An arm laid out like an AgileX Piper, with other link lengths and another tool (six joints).
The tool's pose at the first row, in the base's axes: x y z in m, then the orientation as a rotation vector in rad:
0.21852, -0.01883, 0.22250, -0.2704, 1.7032, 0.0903
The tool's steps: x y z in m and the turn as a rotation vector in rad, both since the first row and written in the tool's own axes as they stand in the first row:
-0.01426, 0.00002, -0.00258, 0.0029, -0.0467, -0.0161
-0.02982, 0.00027, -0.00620, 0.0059, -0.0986, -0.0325
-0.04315, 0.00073, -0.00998, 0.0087, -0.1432, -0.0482
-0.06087, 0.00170, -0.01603, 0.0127, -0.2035, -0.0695
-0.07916, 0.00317, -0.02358, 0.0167, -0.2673, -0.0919
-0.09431, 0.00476, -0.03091, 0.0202, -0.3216, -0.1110
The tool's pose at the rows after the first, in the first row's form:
0.21784, -0.01756, 0.23692, -0.2778, 1.6544, 0.0817
0.21627, -0.01612, 0.25275, -0.2847, 1.6004, 0.0734
0.21421, -0.01479, 0.26640, -0.2916, 1.5537, 0.0651
0.21040, -0.01290, 0.28466, -0.3005, 1.4906, 0.0537
0.20510, -0.01078, 0.30366, -0.3096, 1.4237, 0.0420
0.19959, -0.00889, 0.31953, -0.3170, 1.3667, 0.0322

